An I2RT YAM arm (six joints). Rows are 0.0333 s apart.
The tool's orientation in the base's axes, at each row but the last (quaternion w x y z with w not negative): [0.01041, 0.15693, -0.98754, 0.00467]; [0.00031, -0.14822, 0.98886, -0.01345]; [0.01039, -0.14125, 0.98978, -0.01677]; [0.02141, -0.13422, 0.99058, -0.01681]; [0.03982, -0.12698, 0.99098, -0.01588]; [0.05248, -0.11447, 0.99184, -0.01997]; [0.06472, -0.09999, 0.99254, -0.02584]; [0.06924, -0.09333, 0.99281, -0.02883]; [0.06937, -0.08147, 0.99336, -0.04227]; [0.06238, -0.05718, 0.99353, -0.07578]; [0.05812, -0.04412, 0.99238, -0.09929]
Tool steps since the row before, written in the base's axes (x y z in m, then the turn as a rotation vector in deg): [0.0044, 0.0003, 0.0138, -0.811, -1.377, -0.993]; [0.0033, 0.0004, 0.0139, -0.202, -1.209, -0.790]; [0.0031, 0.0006, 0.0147, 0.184, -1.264, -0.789]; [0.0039, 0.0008, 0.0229, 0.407, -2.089, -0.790]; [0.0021, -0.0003, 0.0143, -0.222, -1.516, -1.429]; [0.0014, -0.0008, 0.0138, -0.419, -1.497, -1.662]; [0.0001, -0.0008, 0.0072, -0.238, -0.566, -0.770]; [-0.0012, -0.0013, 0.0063, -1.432, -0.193, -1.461]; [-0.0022, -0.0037, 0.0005, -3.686, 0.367, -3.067]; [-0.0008, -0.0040, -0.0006, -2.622, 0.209, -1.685]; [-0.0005, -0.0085, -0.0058, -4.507, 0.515, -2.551]
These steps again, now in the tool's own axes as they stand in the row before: [-0.0040, -0.0012, -0.0139, 1.176, -1.052, 1.025]; [-0.0032, -0.0010, -0.0139, 0.545, -1.075, 0.821]; [-0.0034, -0.0008, -0.0146, 0.190, -1.236, 0.831]; [-0.0048, -0.0012, -0.0227, 0.195, -2.090, 0.865]; [-0.0030, -0.0014, -0.0141, 0.705, -1.351, 1.438]; [-0.0025, -0.0018, -0.0135, 0.914, -1.277, 1.647]; [-0.0008, -0.0013, -0.0071, 0.440, -0.458, 0.752]; [0.0006, -0.0015, -0.0063, 1.623, 0.173, 1.249]; [0.0027, -0.0033, -0.0005, 3.942, 1.228, 2.466]; [0.0014, -0.0037, 0.0011, 2.753, 0.744, 1.275]; [0.0020, -0.0071, 0.0072, 4.680, 1.361, 1.825]
